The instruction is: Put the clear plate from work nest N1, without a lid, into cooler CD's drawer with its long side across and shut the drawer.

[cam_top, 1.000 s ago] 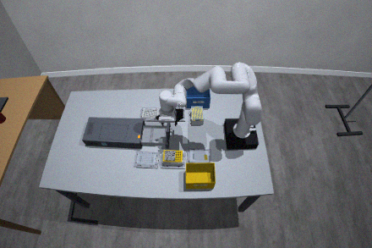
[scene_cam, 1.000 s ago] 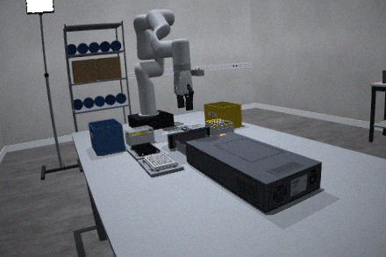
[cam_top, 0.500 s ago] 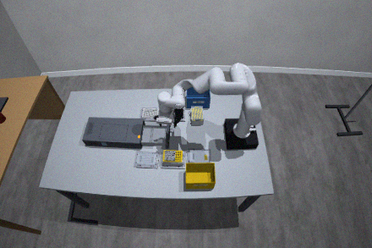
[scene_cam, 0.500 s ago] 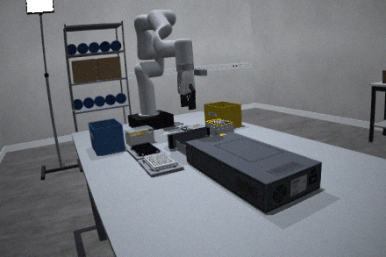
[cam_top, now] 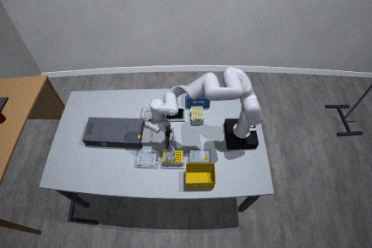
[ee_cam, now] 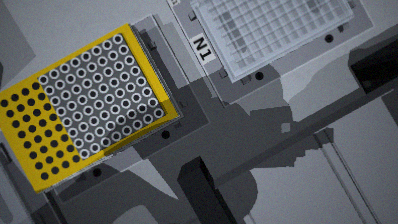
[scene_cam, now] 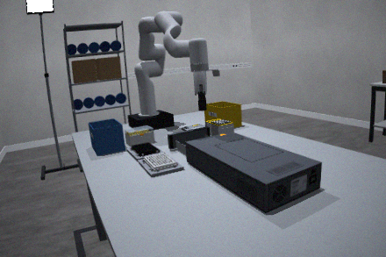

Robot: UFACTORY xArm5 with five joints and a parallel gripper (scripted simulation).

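My gripper is now 150 mm above the clear plate, 120 mm to the right of it and 110 mm short of it. The rest, counted from my hand: grey work nest N1: 170 mm below, 120 mm to the left, 110 mm ahead; yellow tip rack: 120 mm to the left, 120 mm below, 80 mm behind; cooler drawer: 130 mm below, 70 mm ahead, 60 mm to the right.
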